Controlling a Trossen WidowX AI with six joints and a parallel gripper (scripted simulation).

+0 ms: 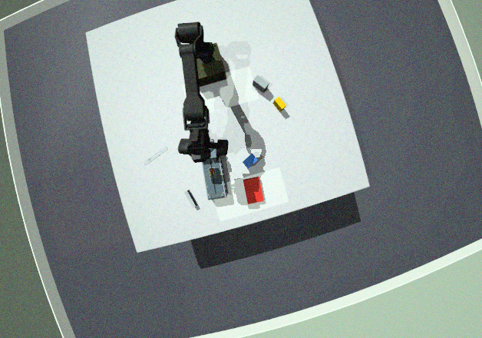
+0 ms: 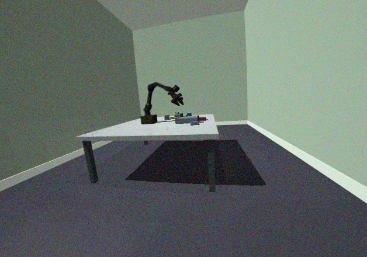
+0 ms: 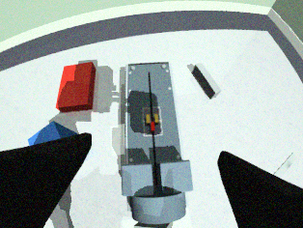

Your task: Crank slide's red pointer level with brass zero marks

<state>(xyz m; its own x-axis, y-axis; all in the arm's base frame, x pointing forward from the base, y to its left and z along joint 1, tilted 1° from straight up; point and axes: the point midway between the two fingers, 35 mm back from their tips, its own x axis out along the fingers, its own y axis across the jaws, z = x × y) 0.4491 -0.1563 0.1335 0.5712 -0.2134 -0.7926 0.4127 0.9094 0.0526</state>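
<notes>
Right now the crank handle is 12 cm behind my gripper tip, 2 cm to the left of it and 14 cm below it. Round my gripper tip: grey bar: 14 cm ahead, 18 cm to the right, 19 cm below; red pointer: 5 cm ahead, 1 cm to the right, 12 cm below; blue block: 7 cm ahead, 17 cm to the left, 16 cm below.
</notes>
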